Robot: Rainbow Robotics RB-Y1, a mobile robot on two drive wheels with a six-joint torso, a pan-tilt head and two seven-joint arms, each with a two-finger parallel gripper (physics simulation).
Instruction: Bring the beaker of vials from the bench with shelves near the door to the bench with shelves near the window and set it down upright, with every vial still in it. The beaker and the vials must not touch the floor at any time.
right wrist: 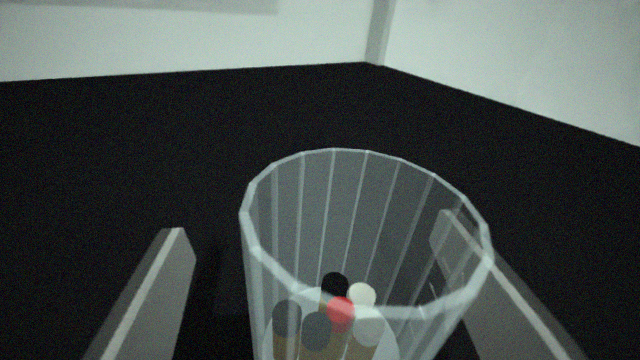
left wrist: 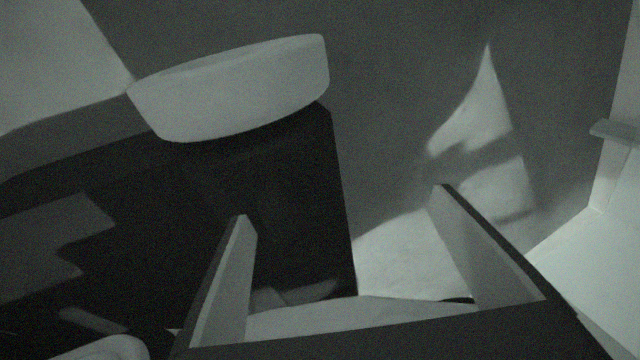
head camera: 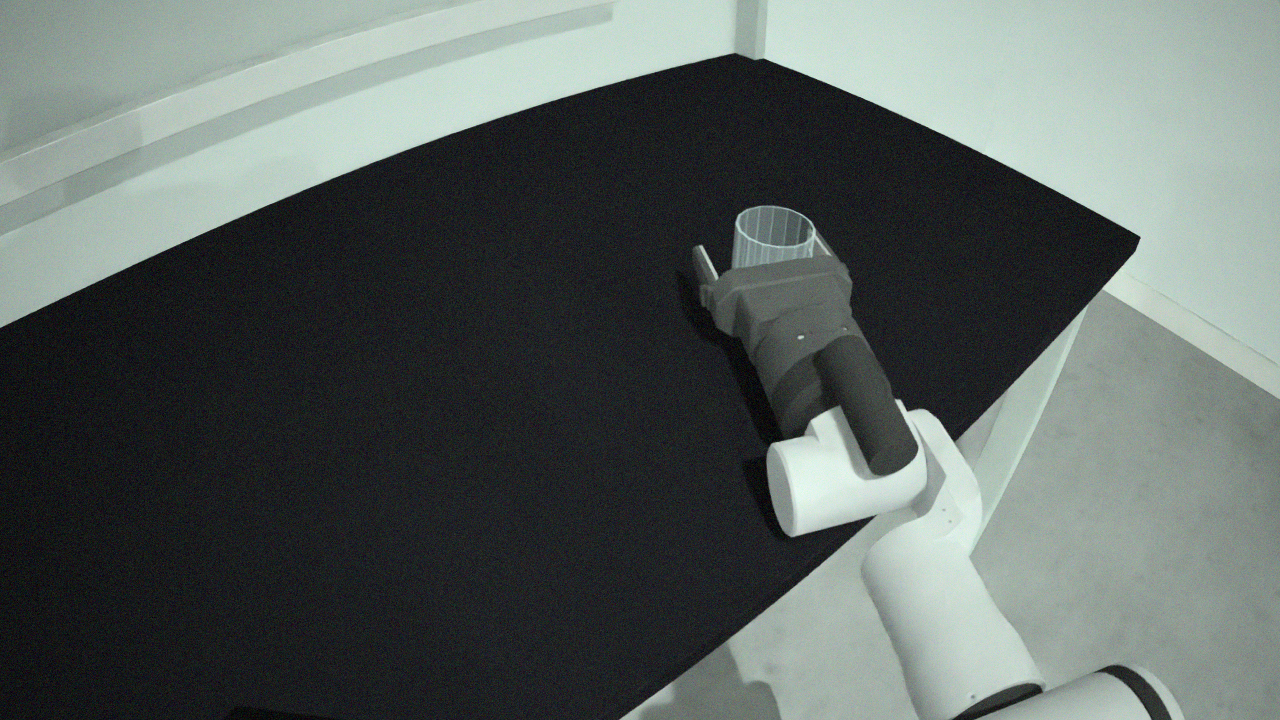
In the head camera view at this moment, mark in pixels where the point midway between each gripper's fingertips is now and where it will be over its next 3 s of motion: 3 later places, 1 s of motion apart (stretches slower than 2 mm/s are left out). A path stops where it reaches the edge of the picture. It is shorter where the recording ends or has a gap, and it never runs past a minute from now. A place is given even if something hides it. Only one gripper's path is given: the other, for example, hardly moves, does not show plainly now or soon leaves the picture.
My right gripper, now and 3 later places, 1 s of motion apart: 755, 245; 760, 150; 762, 178; 781, 214
